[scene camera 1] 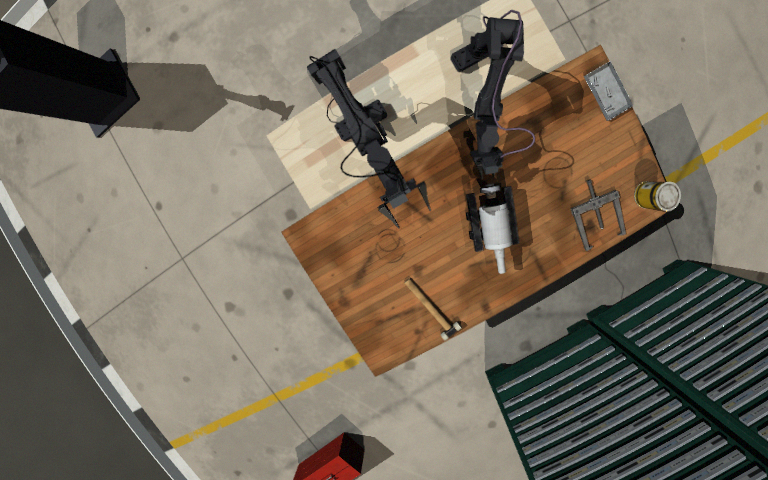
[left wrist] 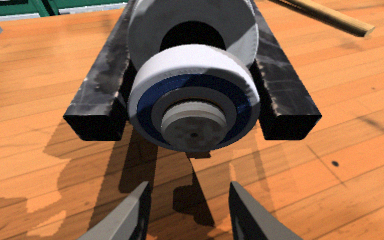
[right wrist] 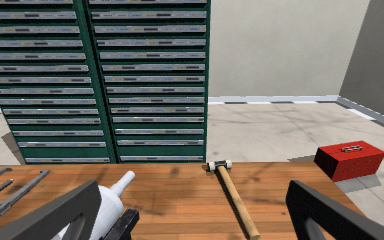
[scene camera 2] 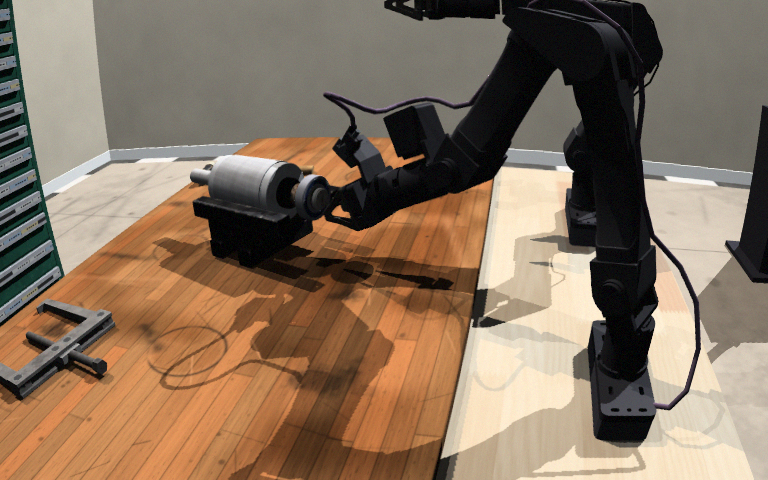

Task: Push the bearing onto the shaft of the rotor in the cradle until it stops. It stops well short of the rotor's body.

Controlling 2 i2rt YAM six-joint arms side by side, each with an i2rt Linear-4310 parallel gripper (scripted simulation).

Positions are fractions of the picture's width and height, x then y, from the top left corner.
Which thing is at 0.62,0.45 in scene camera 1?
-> A black cradle.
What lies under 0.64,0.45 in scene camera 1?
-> A rotor.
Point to a rotor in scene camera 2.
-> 0.35,0.38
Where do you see a bearing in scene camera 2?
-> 0.39,0.41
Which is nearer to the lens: the bearing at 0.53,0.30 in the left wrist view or the black cradle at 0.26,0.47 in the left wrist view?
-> The bearing.
